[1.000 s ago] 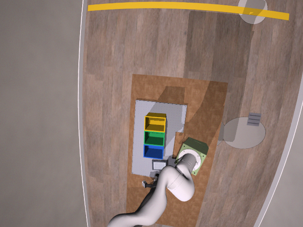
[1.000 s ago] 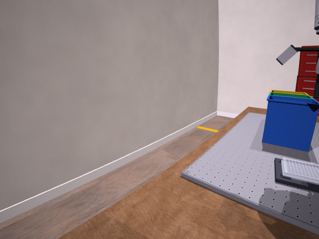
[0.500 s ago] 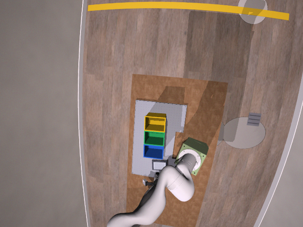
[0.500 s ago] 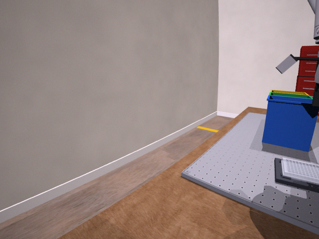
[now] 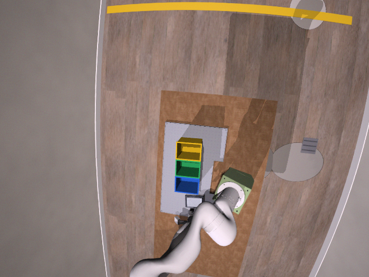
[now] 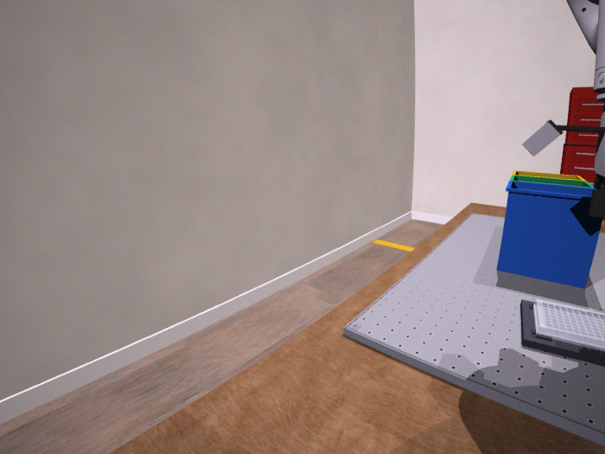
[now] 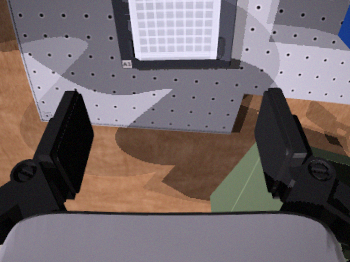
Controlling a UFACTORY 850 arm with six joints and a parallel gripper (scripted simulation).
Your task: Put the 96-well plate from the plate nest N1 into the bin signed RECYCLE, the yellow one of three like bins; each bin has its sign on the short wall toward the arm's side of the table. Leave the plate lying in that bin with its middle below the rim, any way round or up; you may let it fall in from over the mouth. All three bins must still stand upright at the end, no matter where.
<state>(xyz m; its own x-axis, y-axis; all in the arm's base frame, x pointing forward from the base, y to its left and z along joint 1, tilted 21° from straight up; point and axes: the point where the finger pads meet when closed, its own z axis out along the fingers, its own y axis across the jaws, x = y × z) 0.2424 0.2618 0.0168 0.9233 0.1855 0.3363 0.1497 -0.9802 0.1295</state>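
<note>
Right now the 96-well plate is 16 cm below my hand. From my hand the other things lie so: dark plate nest: 17 cm below; green bin: 37 cm to the right, 9 cm below, 9 cm ahead; blue bin: 24 cm to the right, 9 cm below, 8 cm ahead.
</note>
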